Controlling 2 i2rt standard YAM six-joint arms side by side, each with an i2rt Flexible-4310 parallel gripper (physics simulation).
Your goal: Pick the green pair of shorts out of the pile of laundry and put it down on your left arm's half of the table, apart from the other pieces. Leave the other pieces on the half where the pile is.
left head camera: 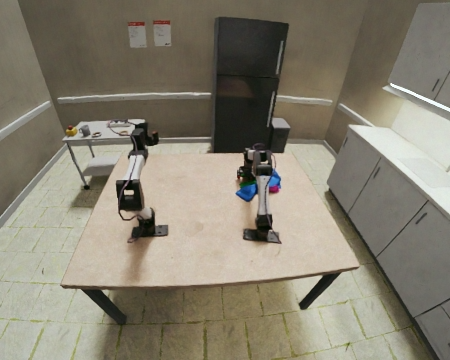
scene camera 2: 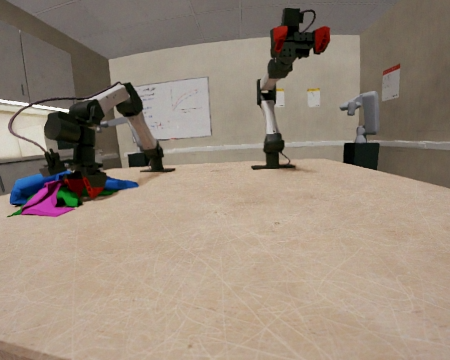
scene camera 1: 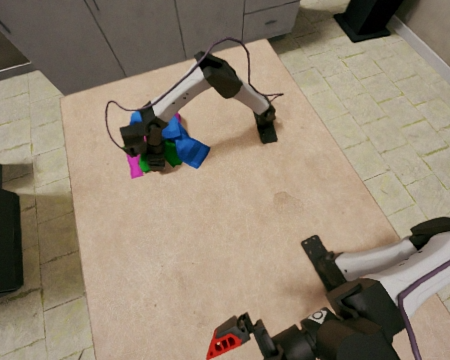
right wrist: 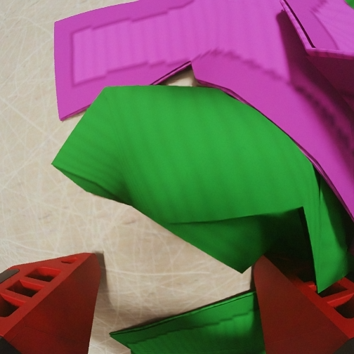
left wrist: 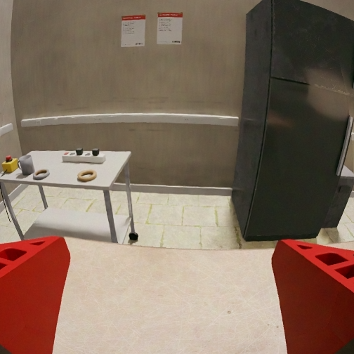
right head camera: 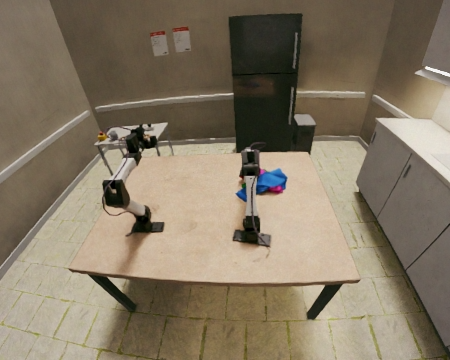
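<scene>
The green shorts (right wrist: 200,155) (scene camera 1: 172,152) (scene camera 2: 68,198) lie in the pile, partly under a magenta piece (right wrist: 120,45) (scene camera 1: 134,166) (scene camera 2: 45,202) and blue cloth (right head camera: 272,180) (scene camera 1: 193,151) (scene camera 2: 27,187). My right gripper (right wrist: 176,265) (scene camera 2: 86,187) is open and low at the pile's edge. In the right wrist view, one fingertip is over bare table and the other is against the green cloth, with a green fold covering part of that finger. Part of the green cloth shows between the fingers. My left gripper (left wrist: 170,253) (scene camera 2: 301,41) is open and empty, high above the table.
The table (left head camera: 200,260) (scene camera 1: 200,210) carries both arm bases. The pile lies on the right arm's half. Beyond the table stand a black fridge (left head camera: 247,85) (left wrist: 300,150), a bin (left head camera: 280,132) and a small cart (left wrist: 75,172). Cabinets (left head camera: 385,185) stand at the right in the left head camera.
</scene>
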